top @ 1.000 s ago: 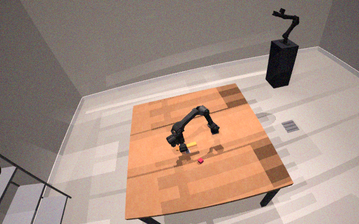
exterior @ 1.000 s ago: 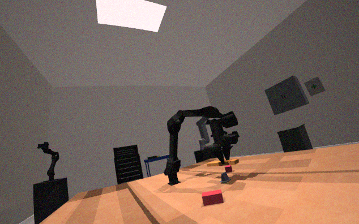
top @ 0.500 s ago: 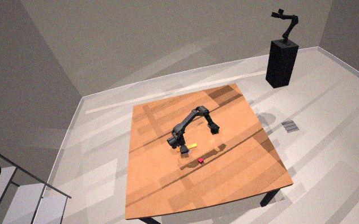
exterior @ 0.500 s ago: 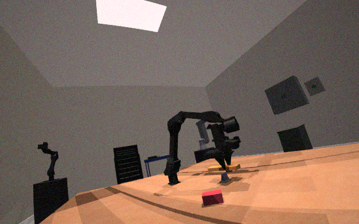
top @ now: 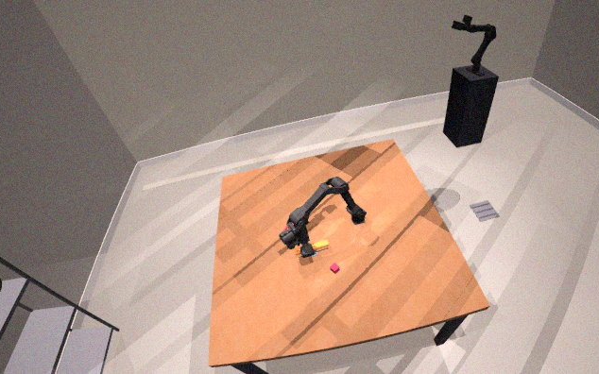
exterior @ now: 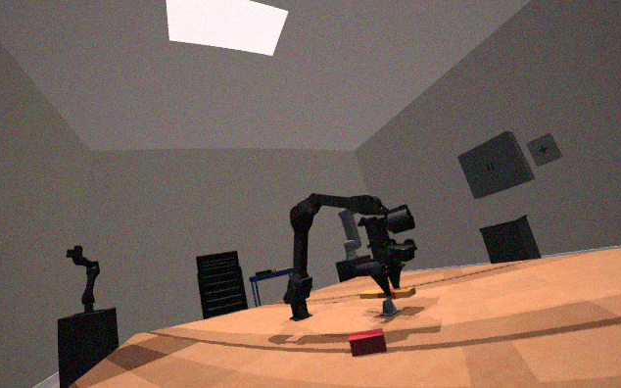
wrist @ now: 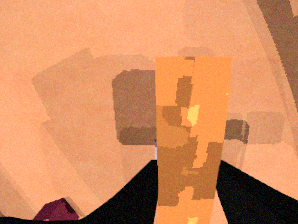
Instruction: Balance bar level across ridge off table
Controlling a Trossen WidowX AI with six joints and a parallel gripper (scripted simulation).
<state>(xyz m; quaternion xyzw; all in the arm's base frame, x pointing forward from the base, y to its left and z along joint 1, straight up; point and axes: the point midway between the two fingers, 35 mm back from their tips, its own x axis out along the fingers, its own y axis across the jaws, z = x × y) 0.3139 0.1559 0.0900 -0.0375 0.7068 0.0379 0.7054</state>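
Now: the orange bar 30 mm behind my gripper tip. The rest, counted from my gripper tip: red block 90 mm ahead, 180 mm to the right, 40 mm below.
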